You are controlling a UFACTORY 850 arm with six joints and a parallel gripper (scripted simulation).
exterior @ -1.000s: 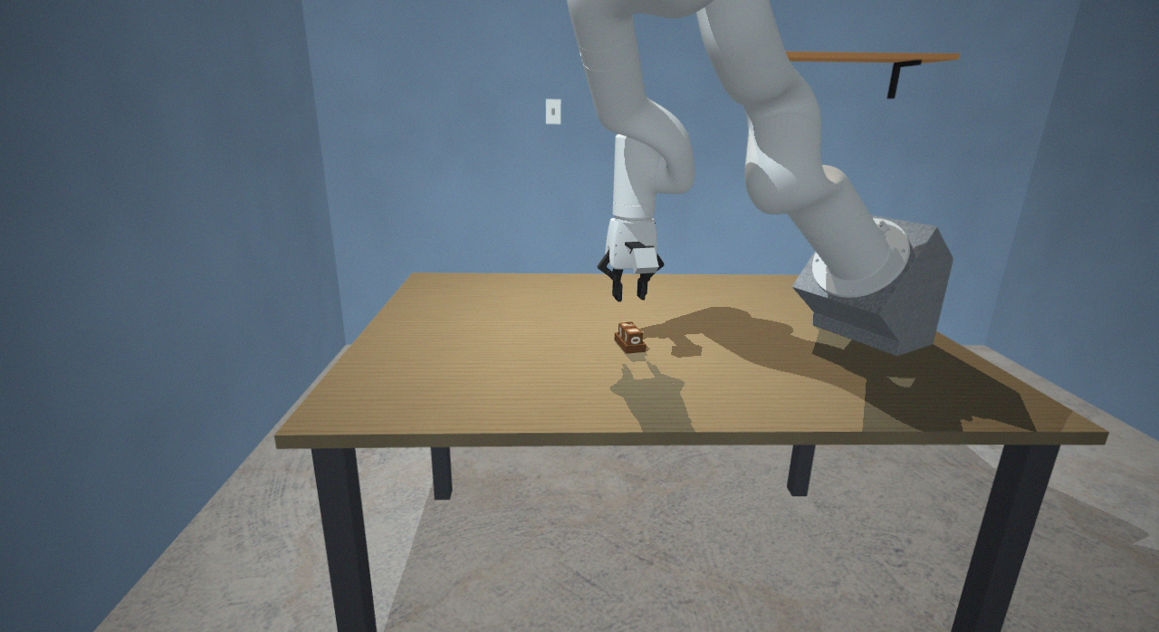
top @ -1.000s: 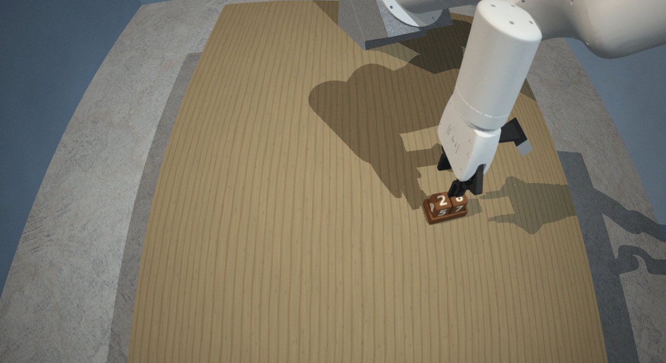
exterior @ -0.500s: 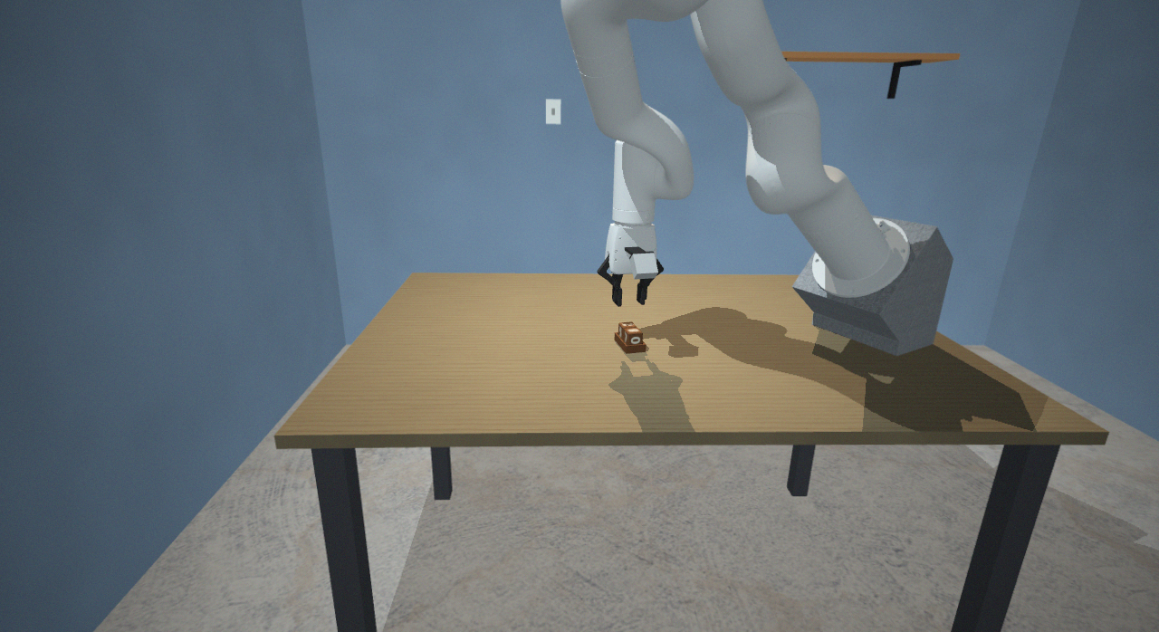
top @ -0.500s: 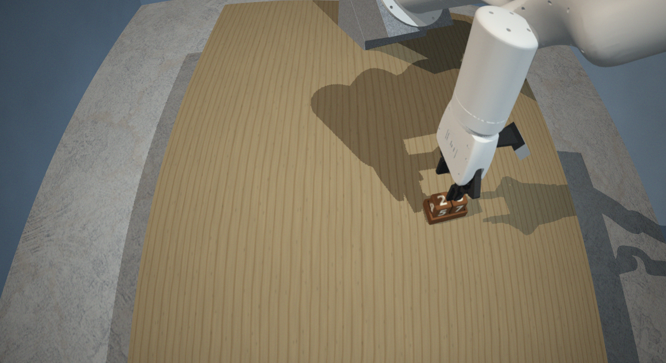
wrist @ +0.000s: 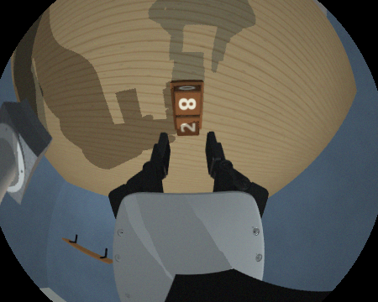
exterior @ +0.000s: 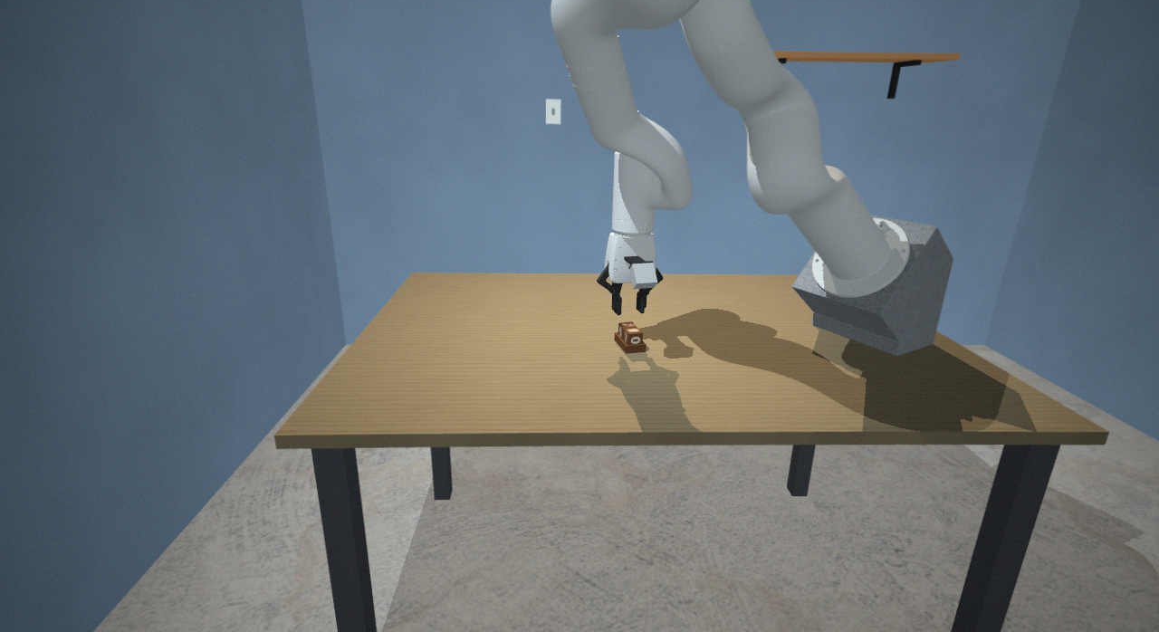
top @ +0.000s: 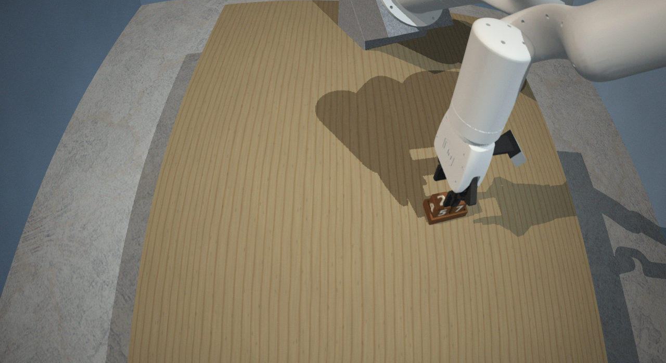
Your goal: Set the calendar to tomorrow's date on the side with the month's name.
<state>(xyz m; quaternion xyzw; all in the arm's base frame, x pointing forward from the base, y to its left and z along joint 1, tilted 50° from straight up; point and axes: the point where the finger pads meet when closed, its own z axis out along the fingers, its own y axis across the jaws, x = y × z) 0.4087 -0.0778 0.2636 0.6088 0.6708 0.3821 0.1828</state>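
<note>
Now: hand 80 mm above the brown tray, 20 mm to the right of it and 10 mm past it.
</note>
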